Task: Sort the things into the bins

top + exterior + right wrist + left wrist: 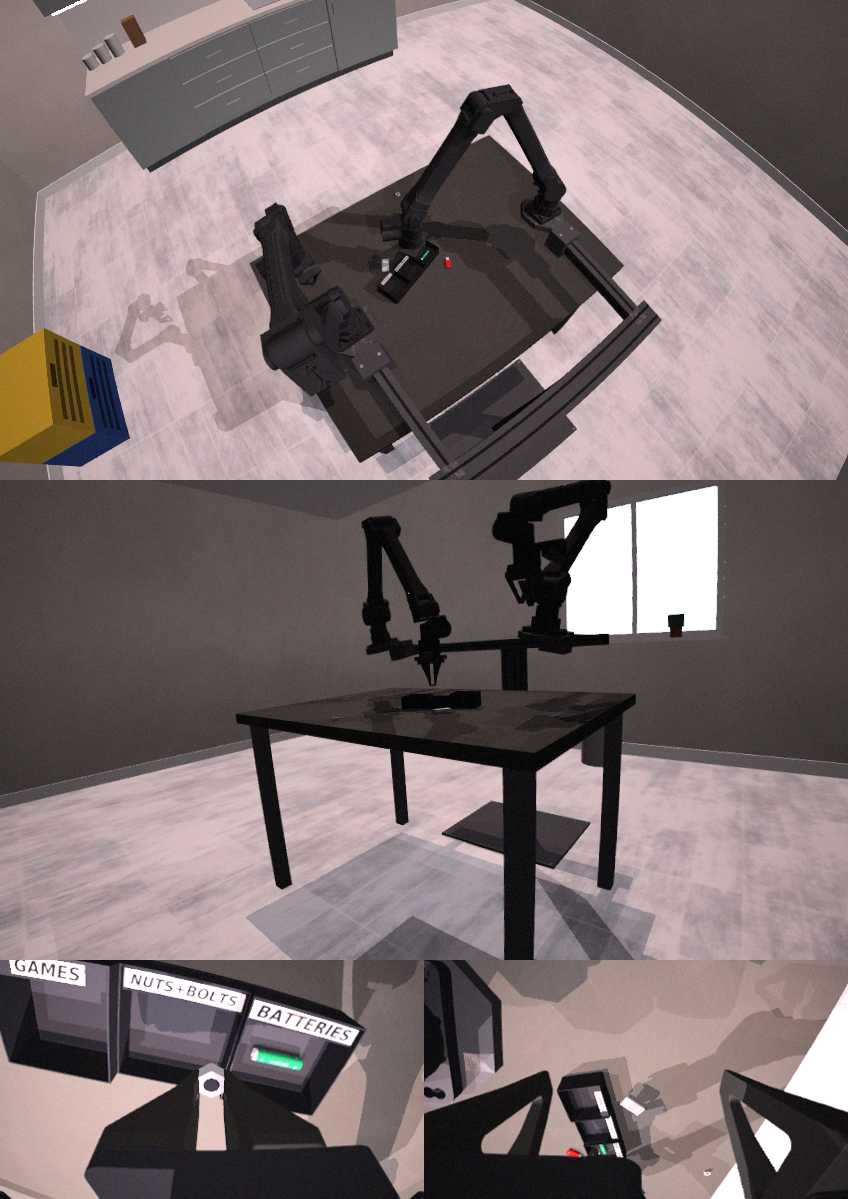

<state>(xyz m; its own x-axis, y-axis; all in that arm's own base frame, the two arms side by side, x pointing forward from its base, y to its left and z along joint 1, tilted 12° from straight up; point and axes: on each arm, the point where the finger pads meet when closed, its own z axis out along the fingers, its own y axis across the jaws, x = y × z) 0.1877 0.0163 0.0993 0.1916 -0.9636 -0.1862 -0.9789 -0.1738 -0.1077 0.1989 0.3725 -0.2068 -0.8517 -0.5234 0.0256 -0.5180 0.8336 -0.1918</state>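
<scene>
My right gripper is now 6 cm above the black labelled bin, 3 cm to the right of it and 1 cm past it. Also, from my right hand: red usb stick (11 cm to the right, 7 cm below, 5 cm behind); then green battery (7 cm below, 6 cm to the right, 1 cm ahead); then white card (8 cm to the left, 8 cm below, 6 cm ahead).
</scene>
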